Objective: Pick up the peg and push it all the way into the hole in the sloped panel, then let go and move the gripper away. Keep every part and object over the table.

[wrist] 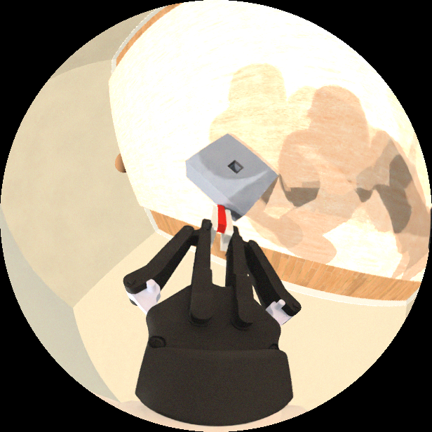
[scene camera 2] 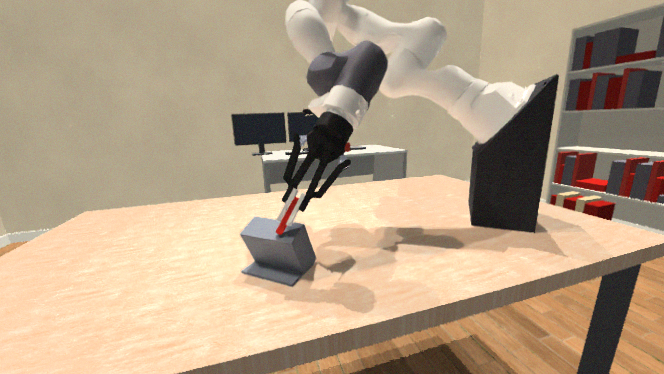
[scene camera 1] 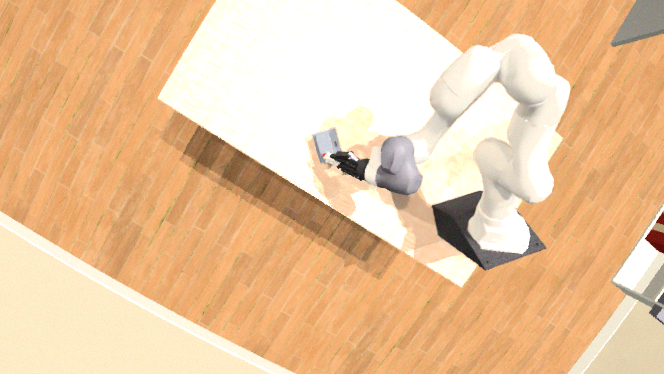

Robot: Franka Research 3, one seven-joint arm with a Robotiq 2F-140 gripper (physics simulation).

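The red peg (scene camera 1: 324,155) (scene camera 2: 287,217) (wrist: 221,218) is held tilted between the pale finger pads of my gripper (scene camera 2: 292,207) (wrist: 219,216), which is shut on it. The grey block with the sloped panel (scene camera 1: 325,143) (scene camera 2: 280,250) (wrist: 215,170) stands on the table. Its square hole (wrist: 235,166) shows uncovered in the wrist view. The peg's tip is beside the hole, over the near edge of the block in the wrist view, and overlaps the block's top edge in scene camera 2. Whether the tip touches the block I cannot tell.
The wooden table (scene camera 1: 240,90) (scene camera 2: 150,300) has its long edge near the block in scene camera 1. The arm's black base mount (scene camera 1: 460,220) (scene camera 2: 510,175) stands at the table's other end. A desk with monitors (scene camera 2: 258,129) and a bookshelf stand behind.
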